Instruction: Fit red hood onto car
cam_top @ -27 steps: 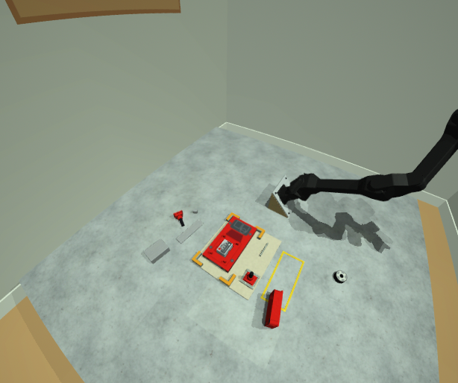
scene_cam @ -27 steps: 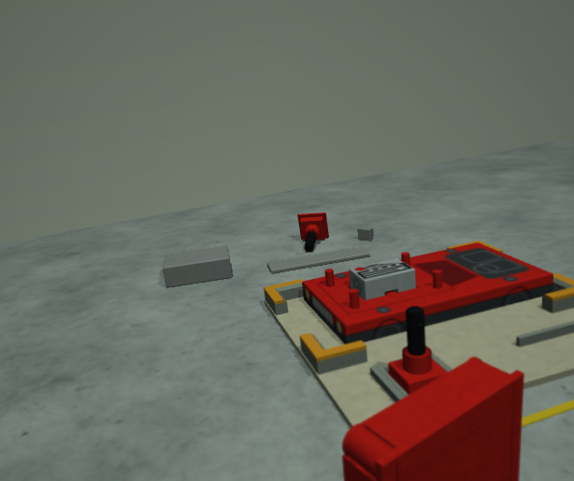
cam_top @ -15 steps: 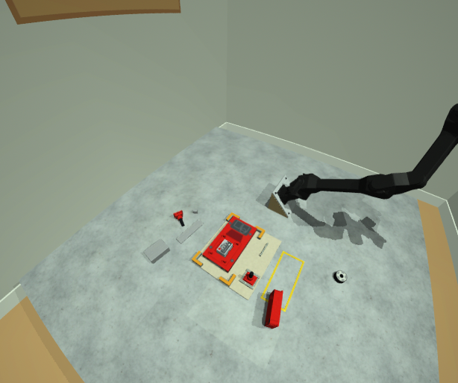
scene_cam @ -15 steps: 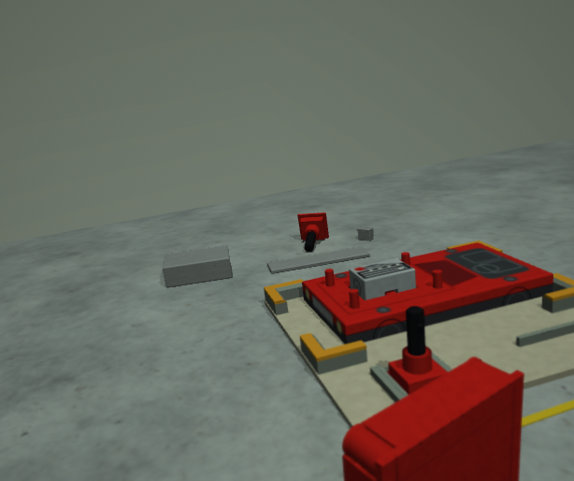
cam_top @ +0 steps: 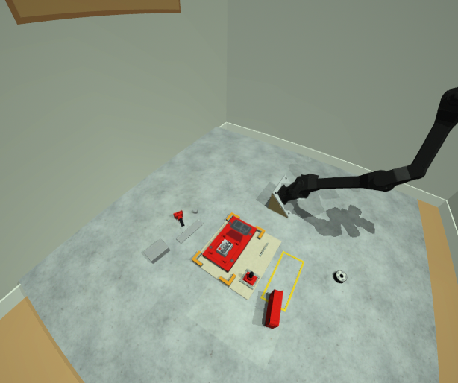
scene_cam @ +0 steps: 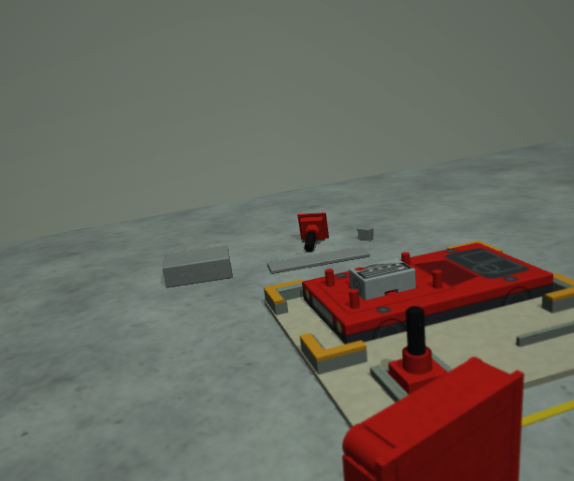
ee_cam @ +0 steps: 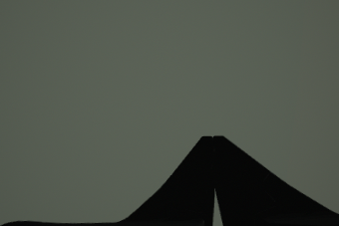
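The red hood lies 660 mm below my gripper tip, 520 mm ahead of it and 340 mm to the right of it. Round my gripper tip: small wheel (690 mm below, 290 mm ahead, 190 mm to the right); then grey strip (740 mm to the right, 700 mm below, 460 mm ahead); then engine block (680 mm below, 580 mm to the right, 440 mm ahead).
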